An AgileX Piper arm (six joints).
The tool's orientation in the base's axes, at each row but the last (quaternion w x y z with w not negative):
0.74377 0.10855 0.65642 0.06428
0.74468 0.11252 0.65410 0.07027
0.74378 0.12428 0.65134 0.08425
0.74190 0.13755 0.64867 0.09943
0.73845 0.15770 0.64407 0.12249
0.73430 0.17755 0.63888 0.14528
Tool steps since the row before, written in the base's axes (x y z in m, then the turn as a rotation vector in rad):
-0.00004 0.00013 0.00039 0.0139 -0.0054 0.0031
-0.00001 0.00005 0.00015 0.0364 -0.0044 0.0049
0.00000 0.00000 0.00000 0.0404 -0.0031 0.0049
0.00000 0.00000 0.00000 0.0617 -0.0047 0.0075
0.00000 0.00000 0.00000 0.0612 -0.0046 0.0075
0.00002 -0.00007 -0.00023 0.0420 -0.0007 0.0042
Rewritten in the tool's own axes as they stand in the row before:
-0.00035 0.00022 0.00000 -0.0025 -0.0038 0.0145
-0.00013 0.00009 0.00000 -0.0009 -0.0014 0.0370
0.00000 0.00000 0.00000 0.0000 0.0000 0.0408
0.00000 0.00000 0.00000 0.0000 0.0000 0.0623
0.00000 0.00000 0.00000 0.0000 0.0001 0.0618
0.00018 -0.00017 0.00000 0.0019 0.0018 0.0421

